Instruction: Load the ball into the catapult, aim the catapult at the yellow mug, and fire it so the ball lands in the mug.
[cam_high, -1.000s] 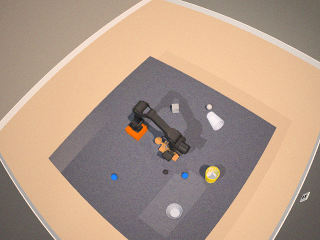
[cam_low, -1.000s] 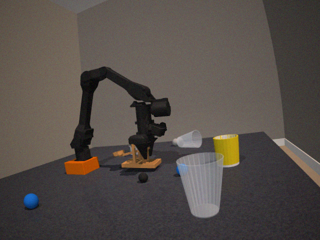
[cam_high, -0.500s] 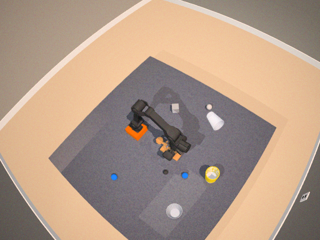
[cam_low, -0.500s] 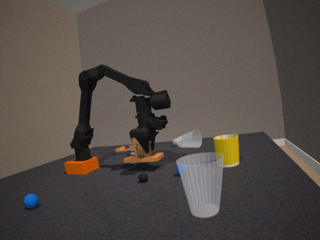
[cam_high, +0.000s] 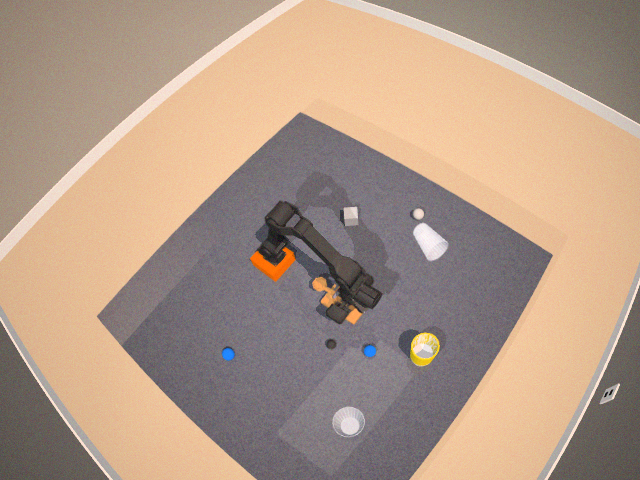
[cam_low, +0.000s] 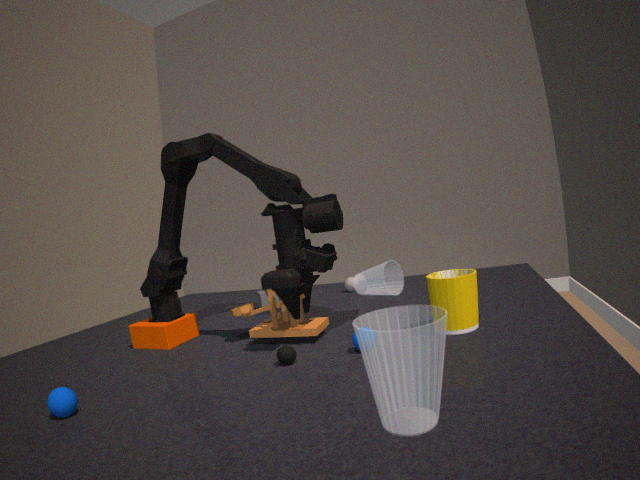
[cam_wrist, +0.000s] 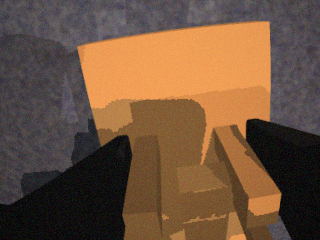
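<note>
Now: gripper tip 20 mm short of the black ball, 140 mm to the left of it and 30 mm above it. Also, from my gripper tip: yellow mug: 290 mm ahead, 20 mm below; then grey cube: 210 mm behind, 300 mm to the left, 20 mm below; then wooden catapult: 70 mm behind, 20 mm to the left, 20 mm above.
</note>
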